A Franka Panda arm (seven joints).
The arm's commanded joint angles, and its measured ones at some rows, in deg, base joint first. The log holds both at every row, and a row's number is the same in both.
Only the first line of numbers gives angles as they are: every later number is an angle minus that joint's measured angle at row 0.
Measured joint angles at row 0:
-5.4 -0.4 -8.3 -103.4 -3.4 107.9 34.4
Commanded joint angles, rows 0 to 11:
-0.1 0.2 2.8 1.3 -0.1 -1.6 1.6
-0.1 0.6 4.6 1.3 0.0 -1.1 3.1
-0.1 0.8 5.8 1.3 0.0 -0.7 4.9
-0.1 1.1 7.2 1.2 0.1 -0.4 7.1
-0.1 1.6 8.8 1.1 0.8 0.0 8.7
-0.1 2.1 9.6 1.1 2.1 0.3 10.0
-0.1 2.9 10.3 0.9 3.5 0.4 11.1
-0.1 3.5 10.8 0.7 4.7 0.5 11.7
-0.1 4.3 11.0 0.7 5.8 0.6 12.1
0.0 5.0 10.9 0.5 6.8 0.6 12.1
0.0 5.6 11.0 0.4 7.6 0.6 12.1
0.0 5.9 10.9 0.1 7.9 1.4 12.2
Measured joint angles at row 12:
0.5 4.3 10.6 0.3 5.8 0.0 11.4
